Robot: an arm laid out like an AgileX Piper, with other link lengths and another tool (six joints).
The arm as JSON. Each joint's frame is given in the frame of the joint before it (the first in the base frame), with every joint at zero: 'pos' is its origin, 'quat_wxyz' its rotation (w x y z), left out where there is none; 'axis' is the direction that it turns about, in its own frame. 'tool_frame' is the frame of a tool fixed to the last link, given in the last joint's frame.
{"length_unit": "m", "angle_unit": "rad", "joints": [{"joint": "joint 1", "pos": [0.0, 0.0, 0.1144], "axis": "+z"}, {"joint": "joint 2", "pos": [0.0, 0.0, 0.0], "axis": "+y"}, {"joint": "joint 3", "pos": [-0.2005, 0.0, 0.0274], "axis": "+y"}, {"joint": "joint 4", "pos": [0.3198, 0.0, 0.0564], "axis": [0.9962, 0.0, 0.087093]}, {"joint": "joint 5", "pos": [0.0, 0.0, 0.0], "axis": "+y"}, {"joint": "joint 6", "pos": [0.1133, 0.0, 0.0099], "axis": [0.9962, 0.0, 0.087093]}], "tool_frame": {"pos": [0.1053, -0.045, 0.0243], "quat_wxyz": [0.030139, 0.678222, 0.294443, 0.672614]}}
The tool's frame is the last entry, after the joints.
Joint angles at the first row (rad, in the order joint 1, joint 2, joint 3, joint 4, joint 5, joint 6):
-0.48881, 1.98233, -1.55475, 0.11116, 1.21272, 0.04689
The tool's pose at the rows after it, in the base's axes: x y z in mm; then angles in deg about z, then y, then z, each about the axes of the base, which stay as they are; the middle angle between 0 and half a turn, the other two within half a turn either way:
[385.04 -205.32 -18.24 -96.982 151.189 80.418]
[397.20 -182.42 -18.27 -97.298 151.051 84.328]
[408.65 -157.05 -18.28 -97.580 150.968 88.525]
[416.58 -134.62 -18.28 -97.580 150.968 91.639]
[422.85 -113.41 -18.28 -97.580 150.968 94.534]
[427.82 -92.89 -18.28 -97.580 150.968 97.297]
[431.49 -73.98 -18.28 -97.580 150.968 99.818]
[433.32 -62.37 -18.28 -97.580 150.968 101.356]
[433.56 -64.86 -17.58 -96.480 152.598 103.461]
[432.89 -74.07 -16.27 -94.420 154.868 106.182]
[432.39 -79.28 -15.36 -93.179 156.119 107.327]
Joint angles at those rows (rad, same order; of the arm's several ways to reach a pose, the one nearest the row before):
-0.43966, 1.98234, -1.55475, 0.11547, 1.21272, 0.03392
-0.38256, 1.98235, -1.55478, 0.11907, 1.21272, 0.01665
-0.32070, 1.98232, -1.55474, 0.12162, 1.21272, 0.00000
-0.26635, 1.98234, -1.55476, 0.12162, 1.21272, 0.00000
-0.21582, 1.98235, -1.55478, 0.12162, 1.21272, 0.00000
-0.16759, 1.98232, -1.55474, 0.12162, 1.21271, 0.00000
-0.12359, 1.98231, -1.55472, 0.12162, 1.21271, 0.00001
-0.09674, 1.98231, -1.55472, 0.12162, 1.21271, 0.00001
-0.08750, 1.98233, -1.55475, 0.08994, 1.21272, 0.00000
-0.08750, 1.98233, -1.55475, 0.04464, 1.21425, -0.00001
-0.08751, 1.98233, -1.55476, 0.01946, 1.21427, 0.00812

